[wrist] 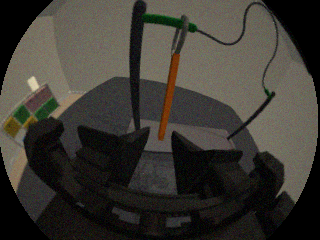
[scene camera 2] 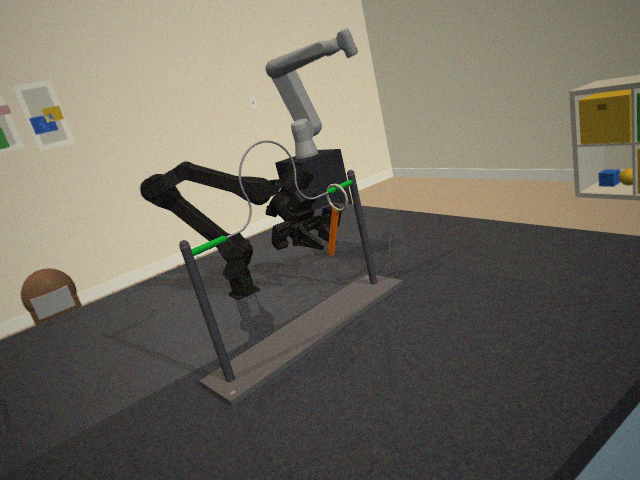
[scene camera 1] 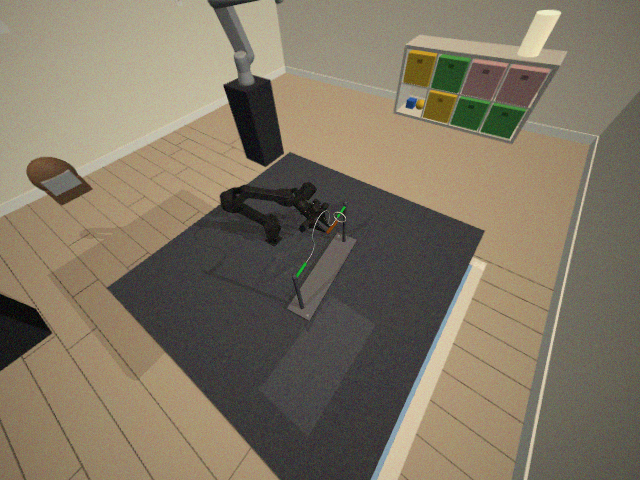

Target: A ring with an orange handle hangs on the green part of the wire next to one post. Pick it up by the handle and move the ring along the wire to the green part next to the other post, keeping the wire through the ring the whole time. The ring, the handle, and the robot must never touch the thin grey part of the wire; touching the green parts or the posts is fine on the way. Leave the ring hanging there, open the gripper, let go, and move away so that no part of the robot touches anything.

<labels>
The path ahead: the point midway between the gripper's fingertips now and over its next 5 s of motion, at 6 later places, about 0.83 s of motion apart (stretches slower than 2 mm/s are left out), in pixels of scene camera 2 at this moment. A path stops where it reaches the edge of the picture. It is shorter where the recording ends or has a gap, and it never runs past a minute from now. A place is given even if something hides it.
My gripper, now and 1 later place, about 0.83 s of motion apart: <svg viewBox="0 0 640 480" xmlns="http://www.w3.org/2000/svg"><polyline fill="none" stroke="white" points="329,245 315,232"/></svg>
</labels>
